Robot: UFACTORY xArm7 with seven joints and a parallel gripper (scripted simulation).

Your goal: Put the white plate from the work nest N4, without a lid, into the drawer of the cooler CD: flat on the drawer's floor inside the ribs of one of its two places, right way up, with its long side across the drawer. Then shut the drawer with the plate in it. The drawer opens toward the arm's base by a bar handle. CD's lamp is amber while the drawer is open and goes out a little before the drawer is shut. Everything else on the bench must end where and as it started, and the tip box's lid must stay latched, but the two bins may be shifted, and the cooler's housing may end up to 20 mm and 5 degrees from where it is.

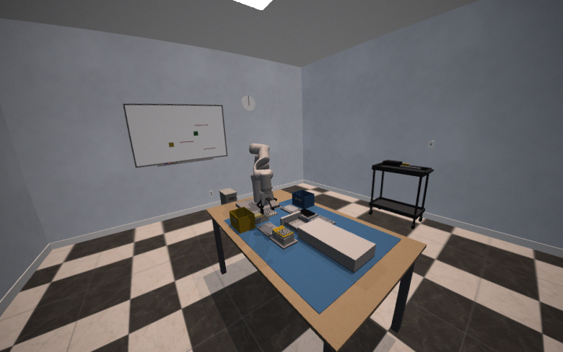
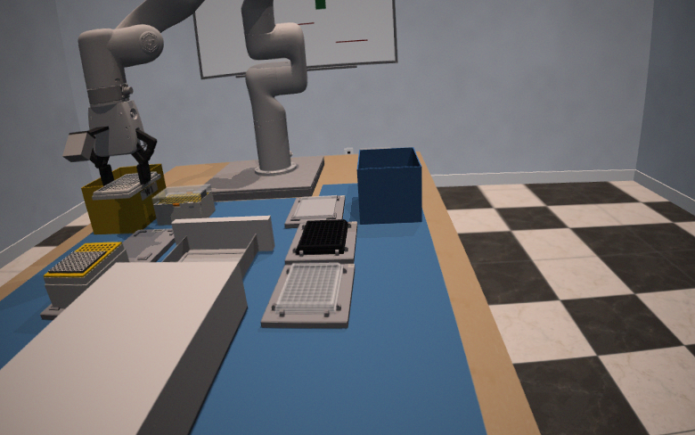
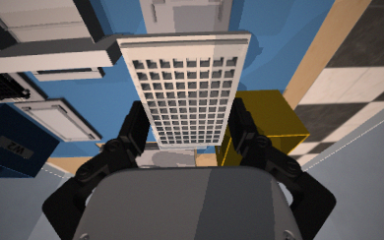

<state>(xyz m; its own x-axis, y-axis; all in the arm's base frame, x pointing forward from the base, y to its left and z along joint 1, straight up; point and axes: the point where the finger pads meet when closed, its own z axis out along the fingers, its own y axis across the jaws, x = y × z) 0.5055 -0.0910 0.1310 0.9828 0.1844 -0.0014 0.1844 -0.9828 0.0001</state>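
The drawer lies 9 cm ahead of my hand, 22 cm to the left of it and 13 cm below it. Also, from my hand: yellow tip box: 17 cm ahead, 3 cm to the left, 10 cm below; then yellow bin: 15 cm behind, 16 cm to the right, 12 cm below; then white plate: 1 cm below.
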